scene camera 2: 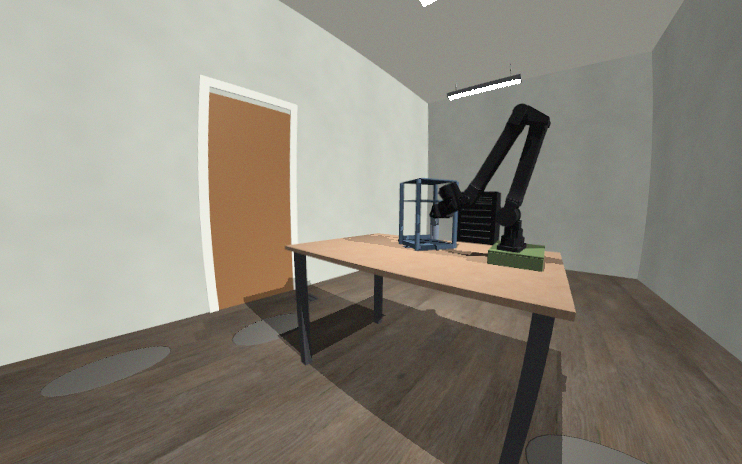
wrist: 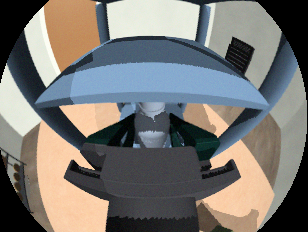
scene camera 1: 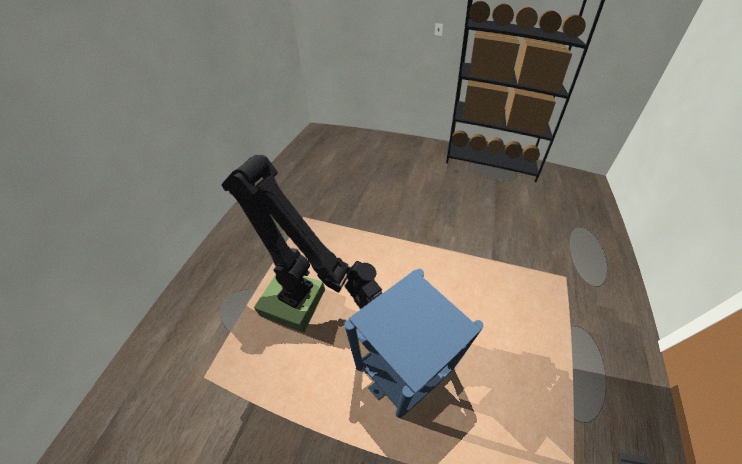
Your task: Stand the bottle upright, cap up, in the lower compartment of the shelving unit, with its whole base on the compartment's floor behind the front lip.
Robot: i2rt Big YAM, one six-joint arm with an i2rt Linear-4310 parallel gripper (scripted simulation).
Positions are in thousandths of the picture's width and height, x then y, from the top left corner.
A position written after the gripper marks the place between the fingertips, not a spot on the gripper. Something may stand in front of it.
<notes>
In view: the gripper (wrist: 495, 506), a bottle (wrist: 495, 532) and a blue shelving unit (scene camera 1: 561, 710).
The blue shelving unit is seen too in scene camera 2 (scene camera 2: 565, 525) and in the wrist view (wrist: 440, 300).
</notes>
